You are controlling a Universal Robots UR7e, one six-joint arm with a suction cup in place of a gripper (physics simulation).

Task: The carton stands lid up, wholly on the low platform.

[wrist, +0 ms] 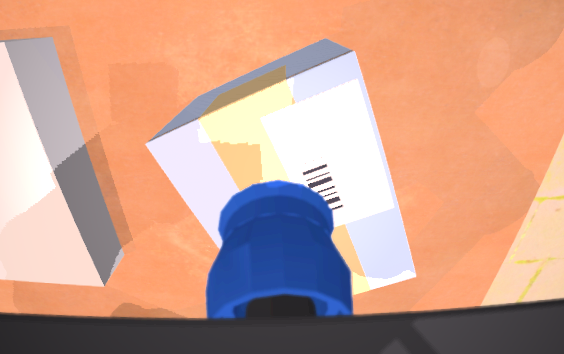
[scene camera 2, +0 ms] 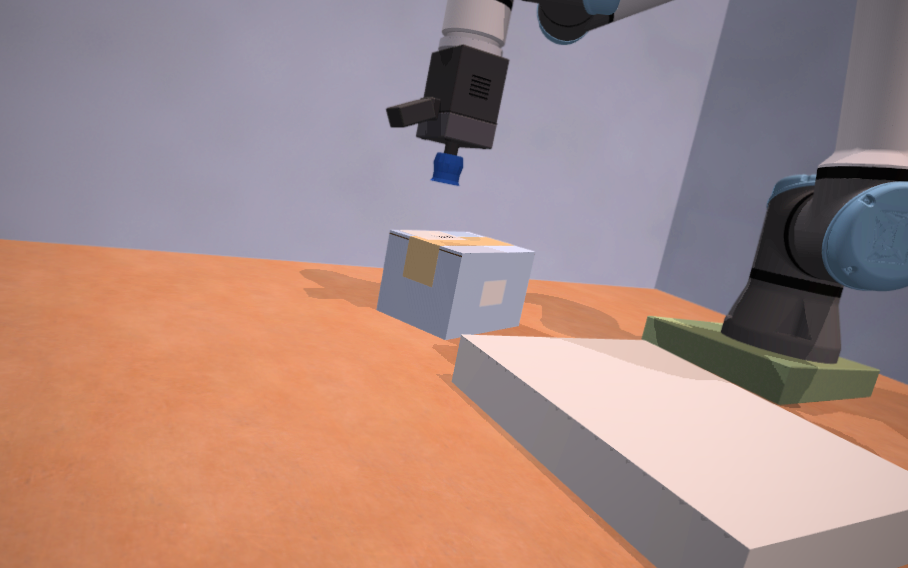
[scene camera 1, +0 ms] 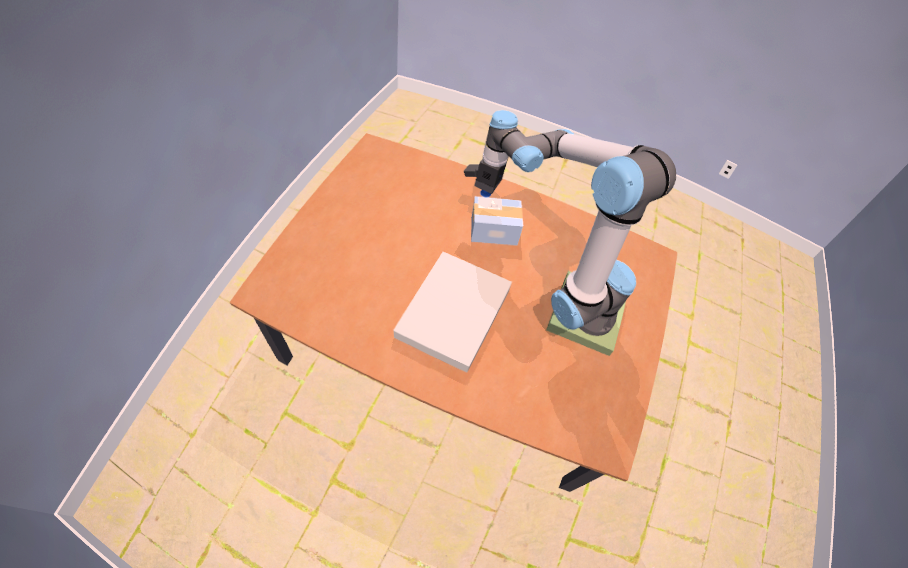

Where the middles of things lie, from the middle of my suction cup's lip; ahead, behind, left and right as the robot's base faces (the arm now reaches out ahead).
Right now my suction cup is 13 cm above the carton (scene camera 2: 448, 284), 5 cm past it and 1 cm to the left of it. The rest, counted from my suction cup: low white platform (scene camera 2: 675, 459) 35 cm to the left, 16 cm below, 8 cm behind.
